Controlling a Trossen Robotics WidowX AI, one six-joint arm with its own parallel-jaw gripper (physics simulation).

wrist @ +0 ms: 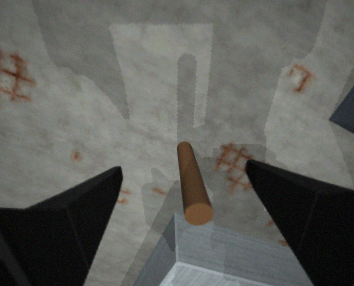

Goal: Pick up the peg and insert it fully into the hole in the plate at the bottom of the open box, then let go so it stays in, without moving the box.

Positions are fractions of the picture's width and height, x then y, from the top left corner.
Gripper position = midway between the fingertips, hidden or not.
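Note:
My own gripper (0.52,0.59) is there for me to see, and so is an orange-brown peg (0.56,0.73).

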